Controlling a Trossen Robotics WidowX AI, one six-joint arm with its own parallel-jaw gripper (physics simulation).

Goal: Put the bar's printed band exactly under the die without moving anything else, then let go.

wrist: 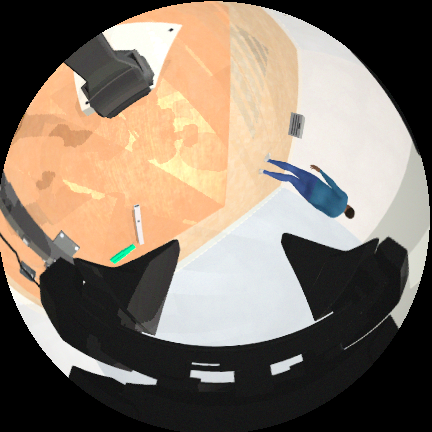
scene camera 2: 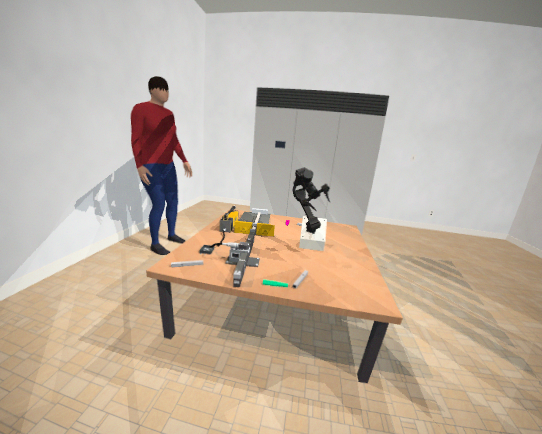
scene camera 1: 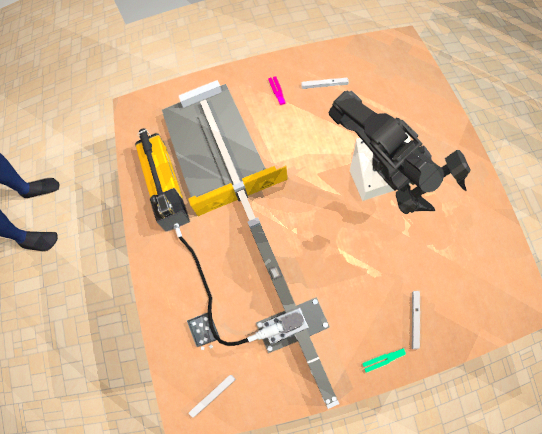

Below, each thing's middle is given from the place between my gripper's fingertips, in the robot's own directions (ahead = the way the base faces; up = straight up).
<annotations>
My gripper is now 76 cm short of the yellow and black pump (scene camera 1: 167, 203), 36 cm to the left of it and 30 cm above it.
</annotations>
